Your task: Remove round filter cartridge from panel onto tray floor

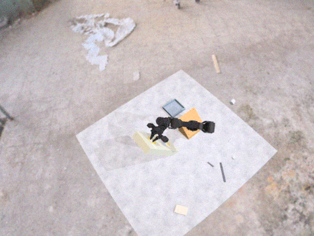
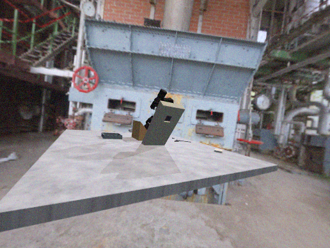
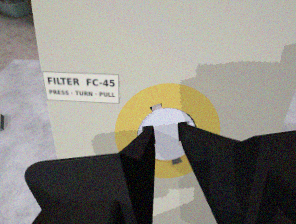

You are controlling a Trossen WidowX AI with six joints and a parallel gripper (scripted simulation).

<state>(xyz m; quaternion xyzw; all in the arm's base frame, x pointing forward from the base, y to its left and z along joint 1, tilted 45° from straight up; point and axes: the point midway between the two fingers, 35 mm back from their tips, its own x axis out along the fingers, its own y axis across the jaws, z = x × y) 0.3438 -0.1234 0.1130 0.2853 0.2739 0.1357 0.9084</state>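
My gripper tip is 1 cm short of the round filter cartridge and 1 cm above it. From my gripper tip the other things lie so: tan tile: 12 cm ahead, 49 cm to the left, 25 cm below; beige service panel: 4 cm behind, 8 cm below; blue-grey tray: 43 cm behind, 27 cm to the right, 24 cm below.
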